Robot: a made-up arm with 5 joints. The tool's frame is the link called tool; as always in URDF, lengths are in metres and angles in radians.
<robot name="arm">
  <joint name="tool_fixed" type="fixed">
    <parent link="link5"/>
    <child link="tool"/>
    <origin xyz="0.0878 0.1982 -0.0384" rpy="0 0 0"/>
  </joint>
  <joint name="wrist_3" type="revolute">
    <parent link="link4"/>
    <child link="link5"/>
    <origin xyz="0.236 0.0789 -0.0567" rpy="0 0 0"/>
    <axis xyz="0 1 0"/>
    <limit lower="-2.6" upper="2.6"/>
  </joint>
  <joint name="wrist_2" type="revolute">
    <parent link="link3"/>
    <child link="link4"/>
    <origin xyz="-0.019 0.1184 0.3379" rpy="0 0 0"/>
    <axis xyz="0 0 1"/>
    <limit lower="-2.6" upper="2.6"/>
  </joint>
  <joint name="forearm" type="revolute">
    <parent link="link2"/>
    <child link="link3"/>
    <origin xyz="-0.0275 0.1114 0.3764" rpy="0 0 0"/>
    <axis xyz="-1 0 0"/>
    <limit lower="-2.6" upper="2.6"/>
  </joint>
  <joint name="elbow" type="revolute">
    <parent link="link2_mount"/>
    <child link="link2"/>
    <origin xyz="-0.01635 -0.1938 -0.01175" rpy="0 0 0"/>
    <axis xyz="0 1 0"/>
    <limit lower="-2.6" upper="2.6"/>
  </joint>
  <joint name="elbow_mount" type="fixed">
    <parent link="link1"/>
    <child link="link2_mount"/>
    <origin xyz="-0.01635 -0.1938 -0.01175" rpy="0 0 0"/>
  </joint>
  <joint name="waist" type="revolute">
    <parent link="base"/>
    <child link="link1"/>
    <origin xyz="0 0 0.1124" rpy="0 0 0"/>
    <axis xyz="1 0 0"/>
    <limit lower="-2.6" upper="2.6"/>
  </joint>
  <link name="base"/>
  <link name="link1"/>
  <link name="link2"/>
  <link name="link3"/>
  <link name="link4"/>
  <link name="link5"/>
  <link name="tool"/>
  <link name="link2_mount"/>
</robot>
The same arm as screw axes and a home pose.
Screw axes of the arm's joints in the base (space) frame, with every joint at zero. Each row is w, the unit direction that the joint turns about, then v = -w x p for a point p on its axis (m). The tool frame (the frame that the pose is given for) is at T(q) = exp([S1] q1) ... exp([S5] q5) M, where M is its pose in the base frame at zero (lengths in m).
S1 = (1, 0, 0, 0.0000, 0.1124, 0.0000)
S2 = (0, 1, 0, -0.0889, 0.0000, -0.0327)
S3 = (-1, 0, 0, 0.0000, -0.4653, -0.2762)
S4 = (0, 0, 1, -0.1578, 0.0792, 0.0000)
S5 = (0, 1, 0, -0.7465, 0.0000, 0.1568)
M: xyz 0.2446 0.1193 0.7081 (m) rpy 0.0000 0.0000 0.0000 (rad, as in URDF)
Joint limits (rad, base to tool): -2.6000..2.6000 -2.6000..2.6000 -2.6000..2.6000 -2.6000..2.6000 -2.6000..2.6000

